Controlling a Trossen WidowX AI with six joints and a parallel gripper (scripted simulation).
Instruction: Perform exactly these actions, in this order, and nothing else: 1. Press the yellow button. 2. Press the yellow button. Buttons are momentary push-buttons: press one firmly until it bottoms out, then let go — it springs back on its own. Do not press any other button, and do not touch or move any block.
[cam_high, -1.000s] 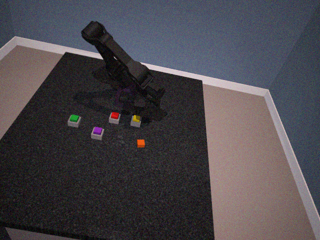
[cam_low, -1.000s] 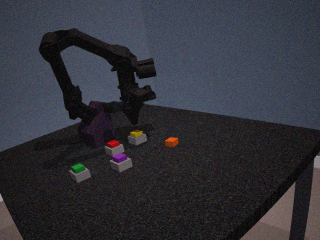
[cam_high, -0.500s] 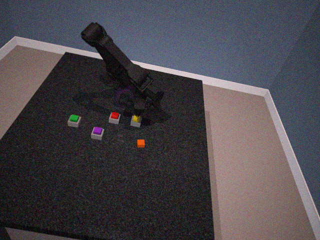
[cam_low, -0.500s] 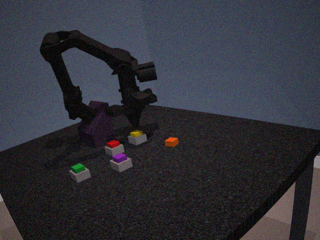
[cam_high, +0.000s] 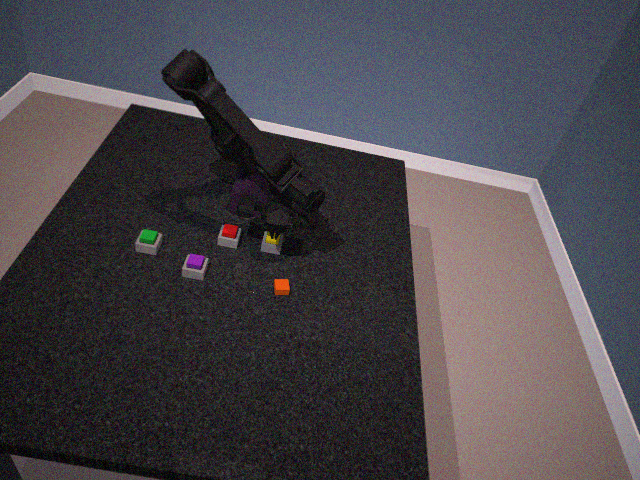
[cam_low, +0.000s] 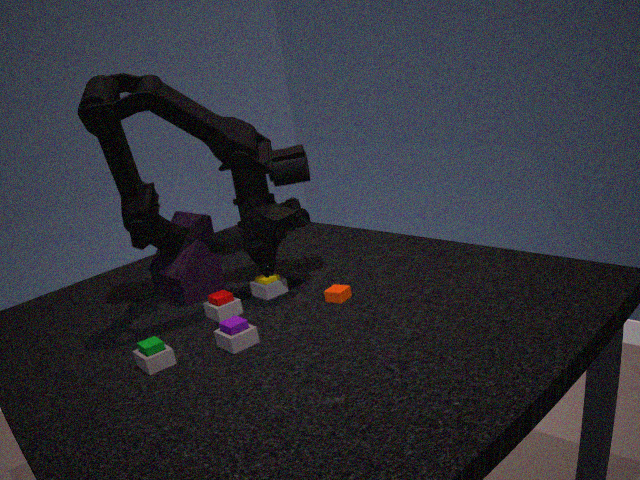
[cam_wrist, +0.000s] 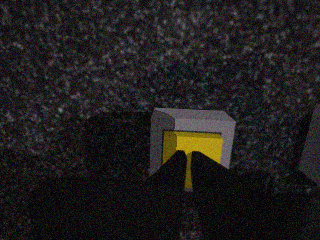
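Right now my gripper tip is 10 mm above the yellow button. The rest, counted from my gripper tip: purple button (160 mm to the right, 130 mm ahead); orange block (130 mm ahead, 40 mm to the left, 20 mm below); red button (110 mm to the right, 10 mm ahead).
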